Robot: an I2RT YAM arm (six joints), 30 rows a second.
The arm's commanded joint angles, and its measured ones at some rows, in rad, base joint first. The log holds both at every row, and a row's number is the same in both.
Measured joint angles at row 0:
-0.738, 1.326, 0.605, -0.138, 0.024, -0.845
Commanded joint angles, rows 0 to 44:
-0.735, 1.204, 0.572, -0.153, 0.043, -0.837
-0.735, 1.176, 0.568, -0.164, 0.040, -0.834
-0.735, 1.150, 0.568, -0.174, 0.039, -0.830
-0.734, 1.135, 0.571, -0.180, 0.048, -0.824
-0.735, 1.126, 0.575, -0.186, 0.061, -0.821
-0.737, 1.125, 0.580, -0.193, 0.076, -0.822
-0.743, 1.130, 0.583, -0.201, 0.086, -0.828
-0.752, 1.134, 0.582, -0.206, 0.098, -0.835
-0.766, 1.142, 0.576, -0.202, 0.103, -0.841
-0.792, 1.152, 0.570, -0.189, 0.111, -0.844
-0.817, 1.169, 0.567, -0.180, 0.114, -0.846
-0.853, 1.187, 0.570, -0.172, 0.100, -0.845
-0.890, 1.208, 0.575, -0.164, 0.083, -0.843
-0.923, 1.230, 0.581, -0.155, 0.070, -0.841
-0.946, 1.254, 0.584, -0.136, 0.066, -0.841
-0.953, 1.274, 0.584, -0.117, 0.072, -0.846
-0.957, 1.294, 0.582, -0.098, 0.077, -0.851
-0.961, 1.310, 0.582, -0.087, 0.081, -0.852
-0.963, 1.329, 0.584, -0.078, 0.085, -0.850
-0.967, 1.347, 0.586, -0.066, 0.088, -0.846
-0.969, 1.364, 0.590, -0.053, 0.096, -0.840
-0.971, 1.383, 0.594, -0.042, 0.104, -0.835
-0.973, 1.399, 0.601, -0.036, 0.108, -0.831
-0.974, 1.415, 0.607, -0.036, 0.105, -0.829
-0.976, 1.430, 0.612, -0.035, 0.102, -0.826
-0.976, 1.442, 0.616, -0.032, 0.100, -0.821
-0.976, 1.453, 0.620, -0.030, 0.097, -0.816
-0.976, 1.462, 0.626, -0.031, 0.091, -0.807
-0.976, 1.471, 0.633, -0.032, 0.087, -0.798
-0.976, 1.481, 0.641, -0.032, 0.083, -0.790
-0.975, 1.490, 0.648, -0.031, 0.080, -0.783
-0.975, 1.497, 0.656, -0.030, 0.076, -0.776
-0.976, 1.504, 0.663, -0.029, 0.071, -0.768
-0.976, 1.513, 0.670, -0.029, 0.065, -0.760
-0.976, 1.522, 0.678, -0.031, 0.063, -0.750
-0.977, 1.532, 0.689, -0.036, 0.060, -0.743
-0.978, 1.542, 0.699, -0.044, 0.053, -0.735
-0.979, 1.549, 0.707, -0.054, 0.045, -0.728
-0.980, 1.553, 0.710, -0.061, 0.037, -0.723
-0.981, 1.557, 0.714, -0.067, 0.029, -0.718
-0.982, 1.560, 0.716, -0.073, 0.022, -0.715
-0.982, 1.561, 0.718, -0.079, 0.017, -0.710
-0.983, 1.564, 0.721, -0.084, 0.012, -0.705
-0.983, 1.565, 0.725, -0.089, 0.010, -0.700
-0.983, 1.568, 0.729, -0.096, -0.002, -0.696
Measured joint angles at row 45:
-0.977, 1.560, 0.680, -0.078, 0.047, -0.738
